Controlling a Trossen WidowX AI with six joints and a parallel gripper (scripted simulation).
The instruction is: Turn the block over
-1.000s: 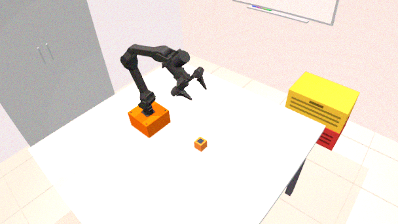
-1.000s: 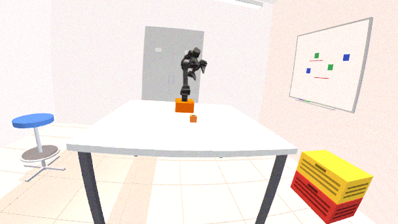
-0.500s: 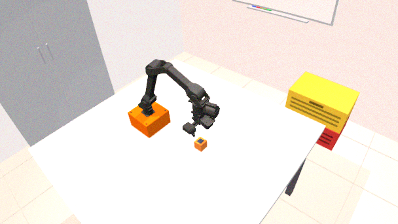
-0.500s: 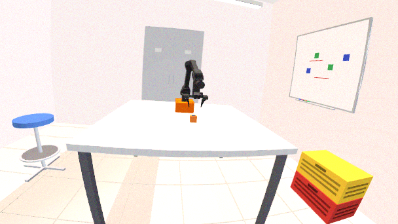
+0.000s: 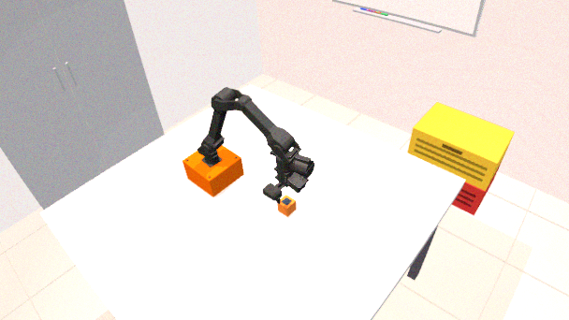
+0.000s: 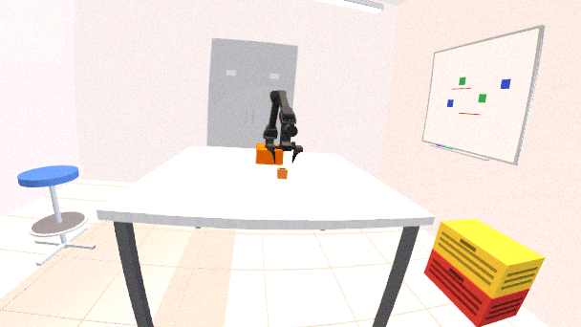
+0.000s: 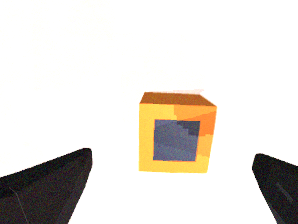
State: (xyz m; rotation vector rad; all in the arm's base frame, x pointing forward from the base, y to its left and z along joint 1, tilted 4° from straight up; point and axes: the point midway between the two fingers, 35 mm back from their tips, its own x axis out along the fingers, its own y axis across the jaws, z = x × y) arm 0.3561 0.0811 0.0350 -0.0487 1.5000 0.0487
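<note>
Now: gripper tip 4 cm above the orange block.
</note>
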